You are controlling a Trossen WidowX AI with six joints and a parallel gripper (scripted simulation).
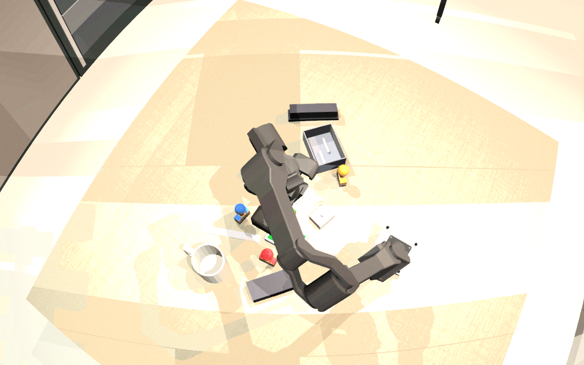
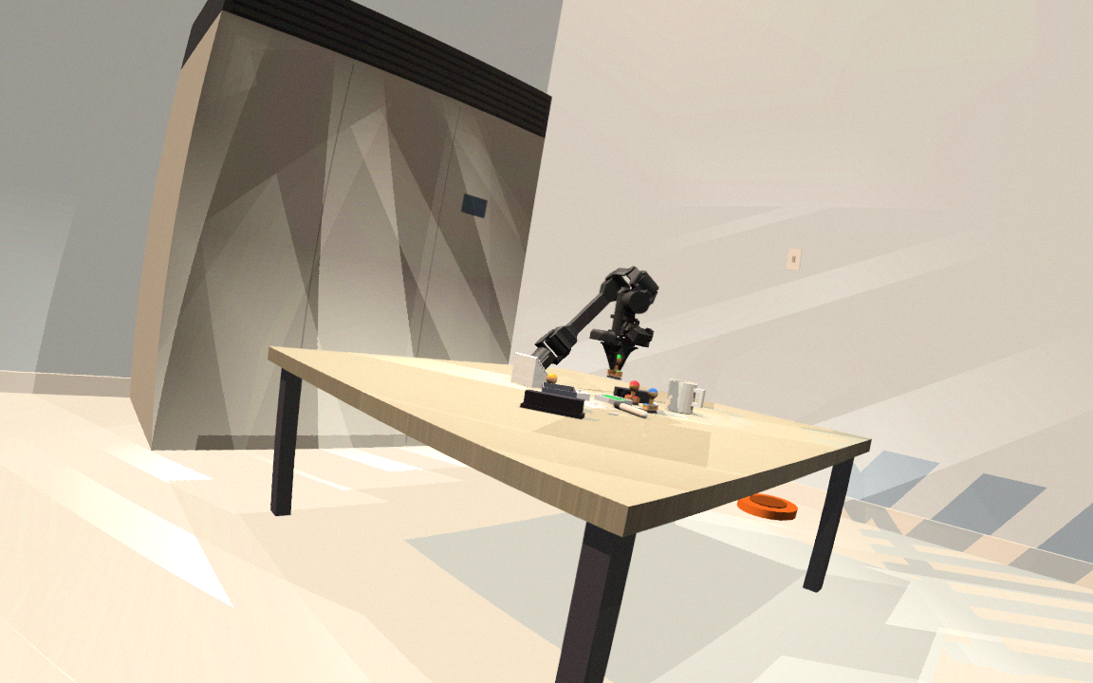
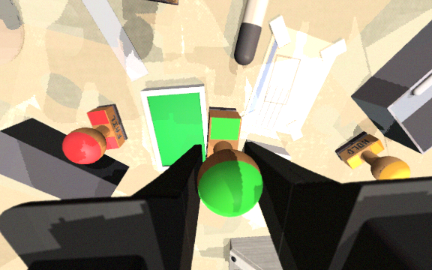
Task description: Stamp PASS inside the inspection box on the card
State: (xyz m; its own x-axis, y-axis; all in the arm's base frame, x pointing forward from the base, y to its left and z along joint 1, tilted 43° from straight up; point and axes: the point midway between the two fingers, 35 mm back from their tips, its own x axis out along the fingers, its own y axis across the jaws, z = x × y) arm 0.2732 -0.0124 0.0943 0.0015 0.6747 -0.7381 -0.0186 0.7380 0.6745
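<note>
Right now my gripper tip is 2 cm short of the white card, 8 cm to the left of it and 10 cm above it. From my gripper tip the other things lie so: green stamp right at my gripper tip; green ink pad 2 cm behind, 4 cm to the left, 9 cm below; white marker 9 cm ahead, 4 cm to the right, 9 cm below.
</note>
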